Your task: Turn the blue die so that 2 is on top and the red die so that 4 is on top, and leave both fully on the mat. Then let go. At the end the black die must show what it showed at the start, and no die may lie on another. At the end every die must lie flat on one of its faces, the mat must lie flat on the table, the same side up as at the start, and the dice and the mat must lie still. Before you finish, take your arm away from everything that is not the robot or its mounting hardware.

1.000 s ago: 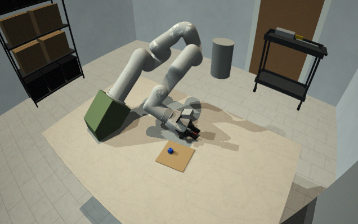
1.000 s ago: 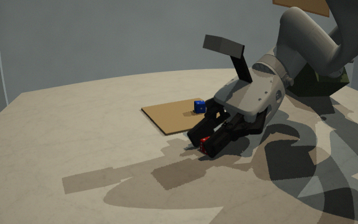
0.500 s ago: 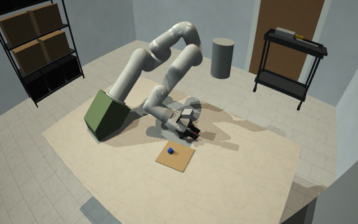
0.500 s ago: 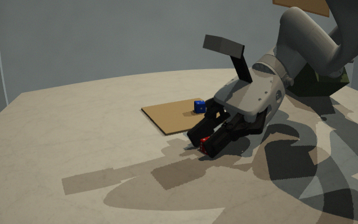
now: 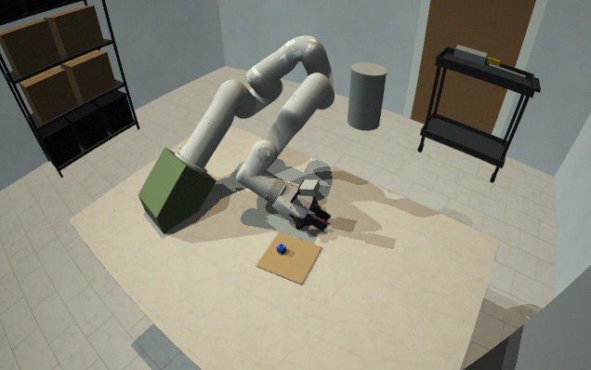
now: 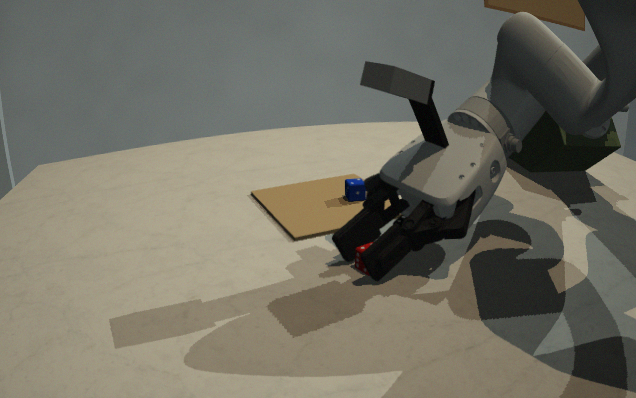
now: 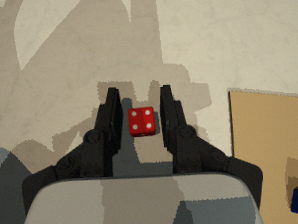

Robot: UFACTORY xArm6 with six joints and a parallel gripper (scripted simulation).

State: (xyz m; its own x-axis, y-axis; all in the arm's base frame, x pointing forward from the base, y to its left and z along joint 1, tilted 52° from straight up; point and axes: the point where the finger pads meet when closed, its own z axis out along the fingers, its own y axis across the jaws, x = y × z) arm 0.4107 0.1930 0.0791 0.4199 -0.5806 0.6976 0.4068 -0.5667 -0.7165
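Now: hand 1 cm above the red die. Also, from my hand: blue die 2 cm behind, 16 cm to the right, 1 cm below; tan mat 1 cm ahead, 15 cm to the right, 2 cm below; black die 5 cm behind, 5 cm to the right, 1 cm below.
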